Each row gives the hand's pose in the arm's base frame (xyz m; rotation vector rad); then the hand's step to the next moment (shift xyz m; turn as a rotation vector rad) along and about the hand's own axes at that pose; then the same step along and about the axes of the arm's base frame.
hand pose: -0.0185 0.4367 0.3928 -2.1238 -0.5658 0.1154
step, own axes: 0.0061 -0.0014 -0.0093 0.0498 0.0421 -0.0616
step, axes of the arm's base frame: 0.0076 -0.0037 0.0073 0.0769 -0.0453 0.0086
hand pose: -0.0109 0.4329 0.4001 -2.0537 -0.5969 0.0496
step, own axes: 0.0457 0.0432 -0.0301 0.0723 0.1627 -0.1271
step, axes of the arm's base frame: 0.0653 -0.0224 -0.0100 0.1617 -0.1385 -0.0504
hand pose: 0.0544 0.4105 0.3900 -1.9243 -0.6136 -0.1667
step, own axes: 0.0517 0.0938 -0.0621 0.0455 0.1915 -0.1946
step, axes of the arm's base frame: 0.1000 -0.0665 -0.0300 0.1635 -0.2164 -0.0551
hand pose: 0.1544 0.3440 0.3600 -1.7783 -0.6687 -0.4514
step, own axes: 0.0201 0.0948 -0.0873 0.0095 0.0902 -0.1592
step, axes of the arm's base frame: 0.0788 -0.0990 -0.0315 0.0698 -0.1689 -0.0130
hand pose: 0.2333 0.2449 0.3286 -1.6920 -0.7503 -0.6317
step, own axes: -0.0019 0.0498 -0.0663 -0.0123 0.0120 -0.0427
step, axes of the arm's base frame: 0.0345 -0.0734 -0.0175 -0.0002 -0.0455 -0.0068
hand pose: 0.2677 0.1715 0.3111 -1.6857 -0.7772 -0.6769
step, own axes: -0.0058 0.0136 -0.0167 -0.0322 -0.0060 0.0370
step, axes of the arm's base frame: 0.0063 -0.0195 -0.0087 -0.0230 0.0321 -0.0297
